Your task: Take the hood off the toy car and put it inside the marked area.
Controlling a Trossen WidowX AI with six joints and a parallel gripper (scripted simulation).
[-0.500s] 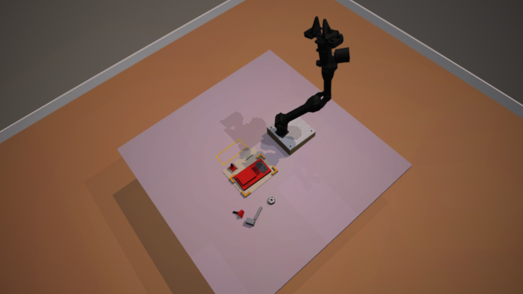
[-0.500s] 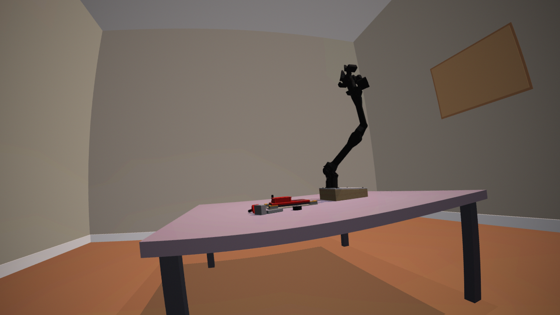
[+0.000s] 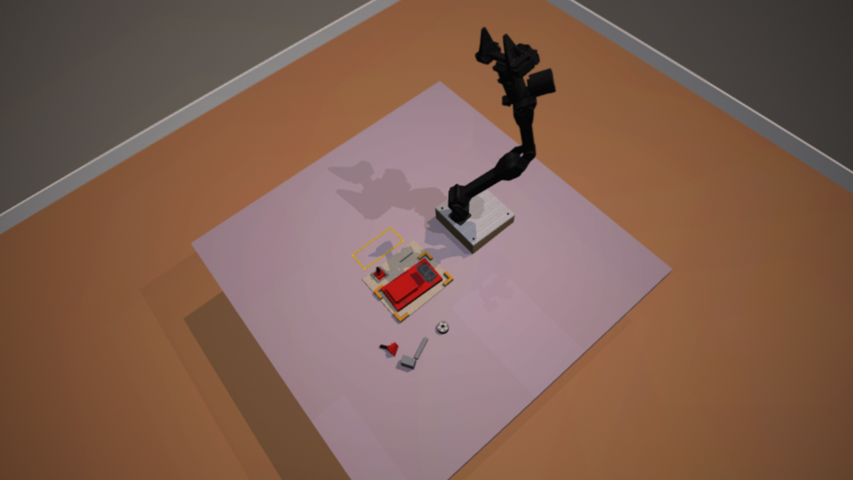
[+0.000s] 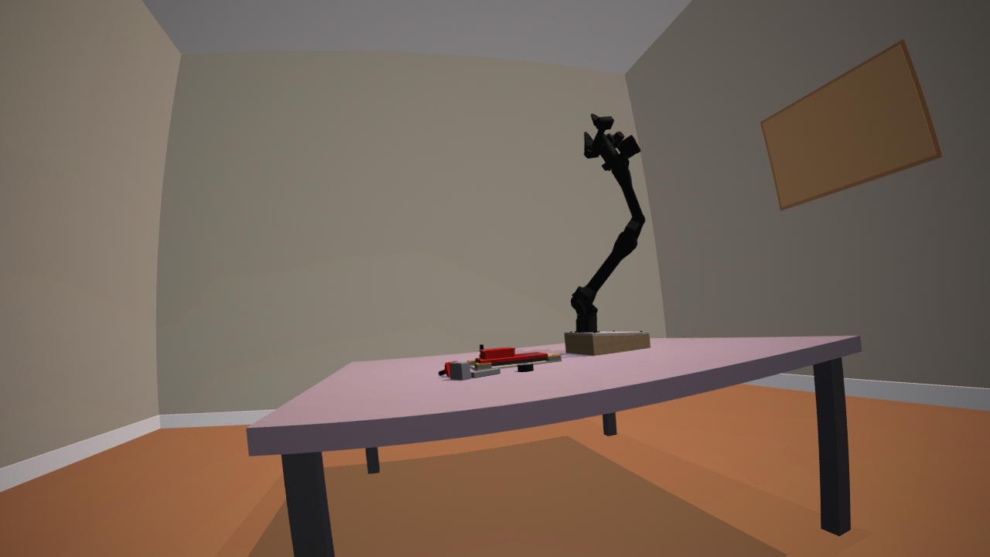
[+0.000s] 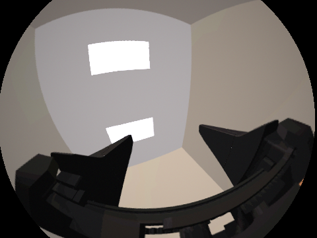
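Now: gripper tip 810 mm above the red hood, 450 mm short of it and 10 mm to the left of it. The rest, counted from my gripper tip: wheel: 840 mm below, 450 mm ahead, 190 mm to the left.
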